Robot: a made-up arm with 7 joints. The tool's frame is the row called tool. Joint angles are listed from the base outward.
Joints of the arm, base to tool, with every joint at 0 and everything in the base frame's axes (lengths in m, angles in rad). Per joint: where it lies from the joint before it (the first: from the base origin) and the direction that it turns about. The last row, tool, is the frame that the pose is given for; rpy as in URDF.
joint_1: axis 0 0 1 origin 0 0 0.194
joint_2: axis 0 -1 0 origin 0 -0.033 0.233
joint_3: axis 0 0 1 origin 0 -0.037 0.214
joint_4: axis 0 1 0 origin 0.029 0.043 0.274
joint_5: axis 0 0 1 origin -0.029 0.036 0.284
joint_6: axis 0 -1 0 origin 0 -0.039 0.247
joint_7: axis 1 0 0 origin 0.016 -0.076 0.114
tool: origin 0 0 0 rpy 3.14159 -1.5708 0
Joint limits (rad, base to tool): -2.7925..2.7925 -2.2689..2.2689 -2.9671..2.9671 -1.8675..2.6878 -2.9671..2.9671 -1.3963..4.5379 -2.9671..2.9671
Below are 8 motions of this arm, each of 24 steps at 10 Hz.
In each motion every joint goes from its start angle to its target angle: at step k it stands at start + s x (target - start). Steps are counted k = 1, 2, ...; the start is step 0. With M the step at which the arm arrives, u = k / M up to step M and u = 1 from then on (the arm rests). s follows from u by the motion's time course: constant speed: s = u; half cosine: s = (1 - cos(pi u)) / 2; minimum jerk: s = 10 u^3 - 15 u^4 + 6 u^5.
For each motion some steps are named. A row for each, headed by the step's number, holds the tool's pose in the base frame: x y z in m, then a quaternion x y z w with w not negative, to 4 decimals.
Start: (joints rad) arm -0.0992 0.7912 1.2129 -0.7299 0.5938 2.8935 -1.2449
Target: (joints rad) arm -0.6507 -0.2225 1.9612 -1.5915 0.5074 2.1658 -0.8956
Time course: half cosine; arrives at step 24
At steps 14, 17, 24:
14: -0.1876 -0.4407 1.0169 0.4268 0.7037 -0.4288 0.3724
17: -0.0901 -0.5068 0.9261 0.4487 0.7337 -0.4123 0.3006
24: -0.0207 -0.5608 0.7790 0.4778 0.7622 -0.3833 0.2092

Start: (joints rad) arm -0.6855 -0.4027 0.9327 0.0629 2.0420 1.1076 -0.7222
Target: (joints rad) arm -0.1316 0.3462 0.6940 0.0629 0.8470 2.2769 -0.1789
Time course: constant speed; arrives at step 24
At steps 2, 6, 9, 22, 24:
2: 0.4062 -0.1909 1.4025 -0.0750 0.0015 -0.7035 0.7067
6: 0.3141 -0.1299 1.4248 -0.0785 0.0332 -0.7282 0.6801
9: 0.2316 -0.0948 1.4353 -0.0556 0.0560 -0.7477 0.6594
22: -0.1912 -0.0495 1.3806 0.2599 0.1290 -0.7545 0.5887
24: -0.2552 -0.0579 1.3555 0.3300 0.1348 -0.7341 0.5779

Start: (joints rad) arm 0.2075 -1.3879 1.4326 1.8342 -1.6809 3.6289 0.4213
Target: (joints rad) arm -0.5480 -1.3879 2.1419 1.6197 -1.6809 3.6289 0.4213
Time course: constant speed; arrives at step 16
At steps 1, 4, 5, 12, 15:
1: 0.4445 0.4852 0.5305 0.2125 0.0306 -0.3236 0.9215
4: 0.5148 0.4105 0.5959 0.2753 0.0412 -0.3930 0.8764
5: 0.5355 0.3813 0.6174 0.2963 0.0433 -0.4148 0.8592
12: 0.6251 0.1273 0.7577 0.4404 0.0379 -0.5435 0.7135
15: 0.6258 0.0010 0.8100 0.4993 0.0255 -0.5835 0.6400

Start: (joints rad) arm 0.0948 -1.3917 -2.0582 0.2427 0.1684 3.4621 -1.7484
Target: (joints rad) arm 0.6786 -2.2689 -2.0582 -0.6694 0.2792 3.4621 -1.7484
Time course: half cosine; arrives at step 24
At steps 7, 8, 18, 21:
7: 0.9082 0.0732 0.4926 -0.7089 0.3764 0.4899 0.3402
8: 0.9043 0.1198 0.4397 -0.7065 0.3633 0.5253 0.3047
18: 0.5248 0.4616 -0.0814 0.5422 -0.1966 -0.8077 0.1226
21: 0.4145 0.4703 -0.1456 0.4878 -0.1683 -0.8333 0.1986

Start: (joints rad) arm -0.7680 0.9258 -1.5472 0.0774 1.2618 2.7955 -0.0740
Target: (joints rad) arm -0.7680 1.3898 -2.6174 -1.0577 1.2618 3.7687 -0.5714
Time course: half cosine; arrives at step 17
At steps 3, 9, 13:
3: -0.6536 0.4058 0.9466 -0.8306 0.3191 0.3040 0.3403
9: -0.5601 0.5432 0.8606 -0.7688 0.5436 -0.0610 0.3314
13: -0.5189 0.5257 0.8626 -0.6663 0.6698 -0.1673 0.2819

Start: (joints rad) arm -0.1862 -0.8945 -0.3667 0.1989 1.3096 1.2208 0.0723
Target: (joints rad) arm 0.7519 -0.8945 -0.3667 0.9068 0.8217 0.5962 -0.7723
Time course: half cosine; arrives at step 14
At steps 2, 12, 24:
2: 0.8970 -0.3219 0.9385 -0.5748 0.2446 -0.6892 0.3670
12: 0.9405 0.4147 0.6039 -0.8405 -0.4219 -0.2610 0.2177
24: 0.9200 0.4522 0.5831 -0.8292 -0.4639 -0.2306 0.2101

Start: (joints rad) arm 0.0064 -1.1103 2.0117 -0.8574 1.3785 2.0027 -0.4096
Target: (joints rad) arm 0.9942 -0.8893 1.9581 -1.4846 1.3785 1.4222 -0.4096
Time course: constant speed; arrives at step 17
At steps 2, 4, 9, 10, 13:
2: 0.8689 -0.2509 0.6507 0.2405 0.7820 -0.1309 0.5599
4: 0.8786 -0.1820 0.6494 0.2297 0.7732 -0.1247 0.5778
9: 0.8742 -0.0132 0.6414 0.2053 0.7523 -0.1058 0.6169
10: 0.8686 0.0193 0.6390 0.2008 0.7485 -0.1016 0.6238
13: 0.8430 0.1130 0.6297 0.1873 0.7380 -0.0886 0.6422

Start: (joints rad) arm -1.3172 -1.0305 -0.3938 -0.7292 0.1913 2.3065 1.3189
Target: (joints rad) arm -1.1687 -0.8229 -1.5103 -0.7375 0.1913 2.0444 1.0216
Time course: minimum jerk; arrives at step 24
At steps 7, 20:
7: 0.2030 -0.4273 1.1240 0.1543 0.2432 0.9573 0.0258
20: 0.4818 -0.3513 1.0191 0.4420 0.3464 0.7574 0.3331

